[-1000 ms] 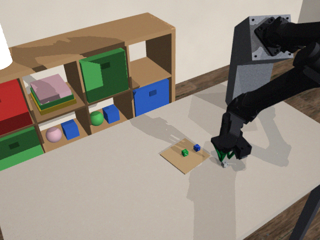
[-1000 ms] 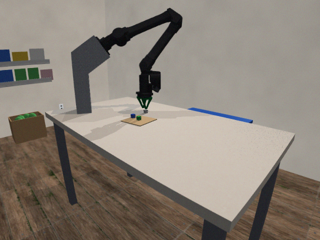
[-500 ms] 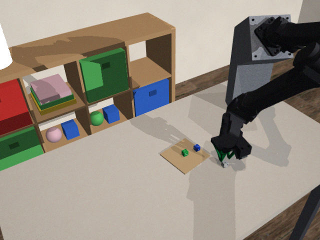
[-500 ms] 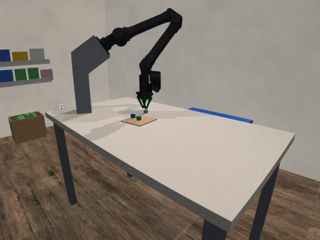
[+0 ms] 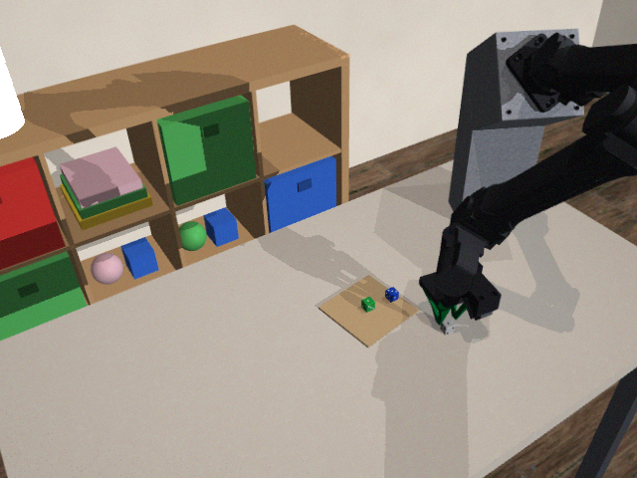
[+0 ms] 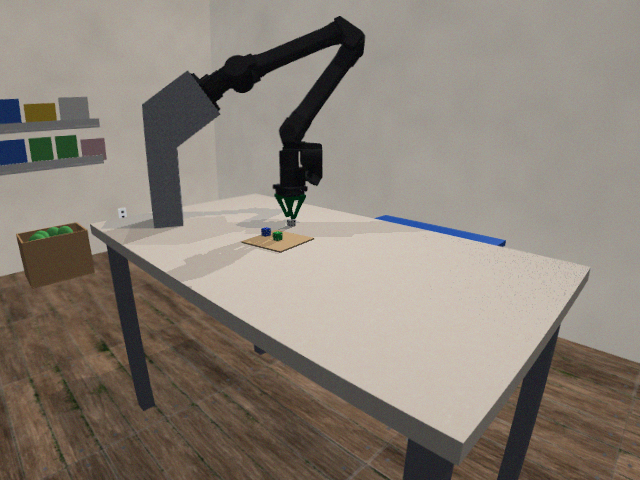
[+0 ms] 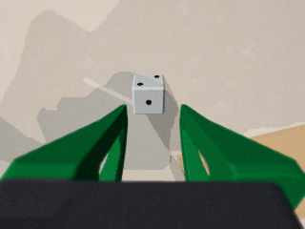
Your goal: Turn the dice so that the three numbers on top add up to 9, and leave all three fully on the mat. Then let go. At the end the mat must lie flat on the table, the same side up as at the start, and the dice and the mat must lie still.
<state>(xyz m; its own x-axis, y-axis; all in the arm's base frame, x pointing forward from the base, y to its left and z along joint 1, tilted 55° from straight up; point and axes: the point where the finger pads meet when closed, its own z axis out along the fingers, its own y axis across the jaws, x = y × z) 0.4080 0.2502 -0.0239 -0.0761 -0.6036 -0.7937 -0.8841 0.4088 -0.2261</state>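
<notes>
The white die lies 20 mm below my hand. Round my hand: tan mat 100 mm ahead, 120 mm to the right, 30 mm below; green die 100 mm ahead, 120 mm to the right, 20 mm below; blue die 50 mm ahead, 120 mm to the right, 20 mm below.
</notes>
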